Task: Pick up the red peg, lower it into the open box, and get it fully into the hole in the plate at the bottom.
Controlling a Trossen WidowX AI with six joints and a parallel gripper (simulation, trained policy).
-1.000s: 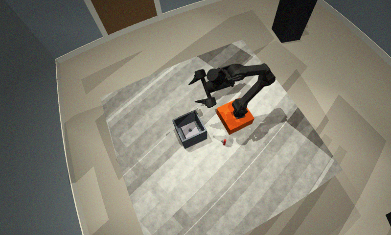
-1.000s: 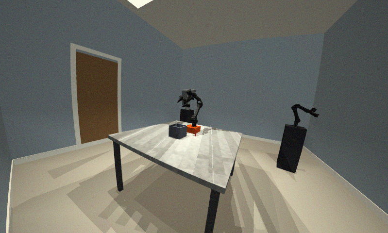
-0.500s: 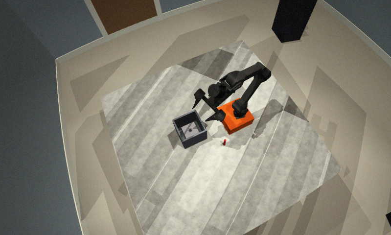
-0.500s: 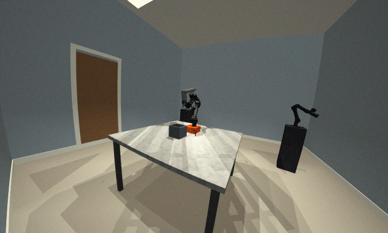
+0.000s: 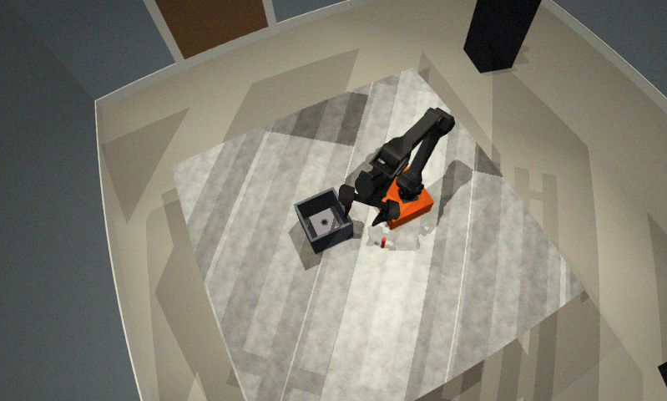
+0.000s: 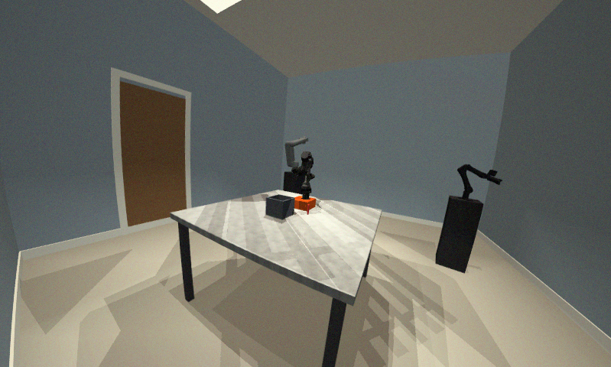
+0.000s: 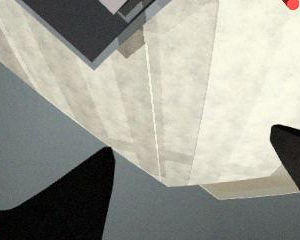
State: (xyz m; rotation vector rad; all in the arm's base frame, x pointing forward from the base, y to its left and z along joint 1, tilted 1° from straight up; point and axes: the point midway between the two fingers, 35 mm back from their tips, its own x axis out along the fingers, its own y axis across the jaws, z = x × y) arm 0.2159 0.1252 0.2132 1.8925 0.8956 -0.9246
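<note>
Right now the red peg is 22 cm below my gripper tip, 9 cm behind it and 2 cm to the left of it. From my gripper tip the other things lie so: pale plate: 22 cm below, 11 cm to the right, 10 cm ahead.
</note>
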